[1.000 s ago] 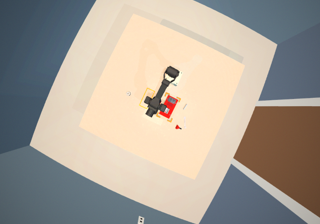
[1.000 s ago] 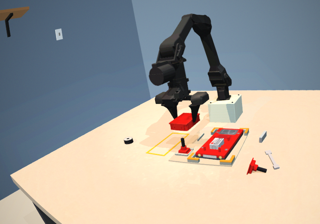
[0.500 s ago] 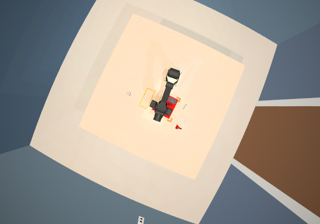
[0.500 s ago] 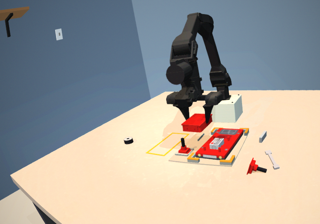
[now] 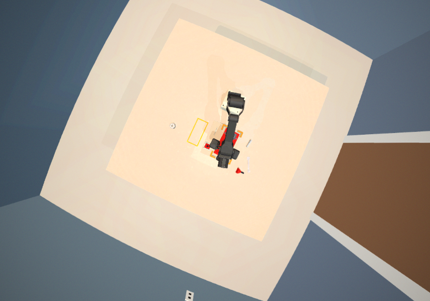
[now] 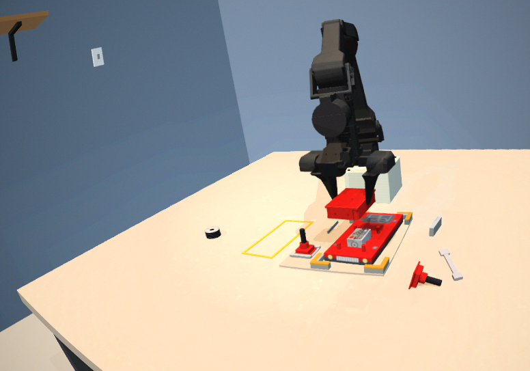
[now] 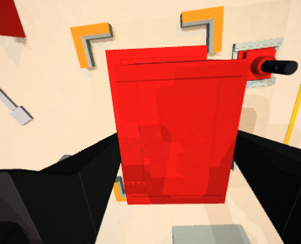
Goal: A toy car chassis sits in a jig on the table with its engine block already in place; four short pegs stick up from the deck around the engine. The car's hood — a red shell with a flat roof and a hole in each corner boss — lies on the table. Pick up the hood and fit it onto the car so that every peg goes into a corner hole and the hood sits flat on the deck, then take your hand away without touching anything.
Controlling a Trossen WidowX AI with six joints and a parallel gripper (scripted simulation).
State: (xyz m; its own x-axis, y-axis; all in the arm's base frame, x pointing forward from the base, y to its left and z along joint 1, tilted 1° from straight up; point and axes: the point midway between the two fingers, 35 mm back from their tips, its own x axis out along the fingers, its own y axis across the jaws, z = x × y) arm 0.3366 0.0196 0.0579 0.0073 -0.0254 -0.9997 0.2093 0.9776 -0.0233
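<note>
The grey engine block lies 80 mm below my gripper tip and 10 mm to the left of it. Also, from my gripper tip: black post: 110 mm to the right, 70 mm below, 10 mm ahead; red hood: right at my gripper tip; grey bar: 180 mm to the left, 100 mm below, 80 mm behind.
</note>
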